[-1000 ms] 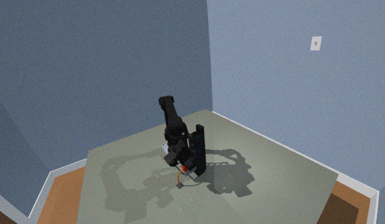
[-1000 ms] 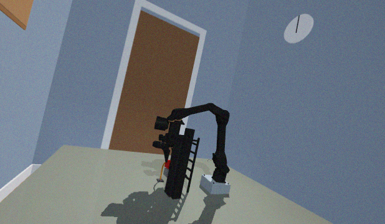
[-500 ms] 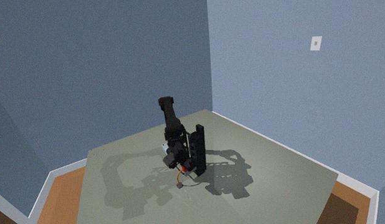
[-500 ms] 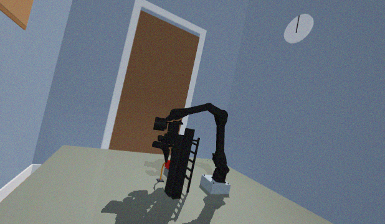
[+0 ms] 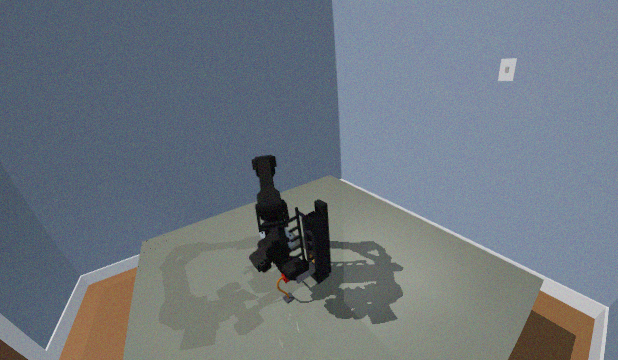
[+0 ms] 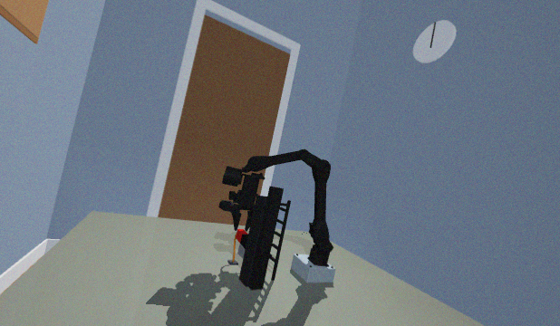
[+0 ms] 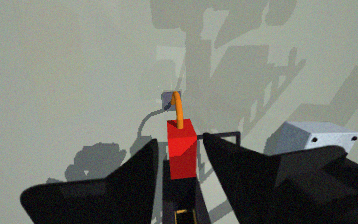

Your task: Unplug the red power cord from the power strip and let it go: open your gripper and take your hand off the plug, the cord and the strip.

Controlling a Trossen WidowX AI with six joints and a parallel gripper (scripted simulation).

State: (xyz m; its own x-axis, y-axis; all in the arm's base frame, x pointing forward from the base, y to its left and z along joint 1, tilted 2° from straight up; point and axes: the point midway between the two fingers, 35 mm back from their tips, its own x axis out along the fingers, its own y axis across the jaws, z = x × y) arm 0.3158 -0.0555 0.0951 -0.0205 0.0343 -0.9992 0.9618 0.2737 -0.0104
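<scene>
Now: the red plug 30 mm to the left of my gripper tip, 10 mm below it and 10 mm behind it.
</scene>
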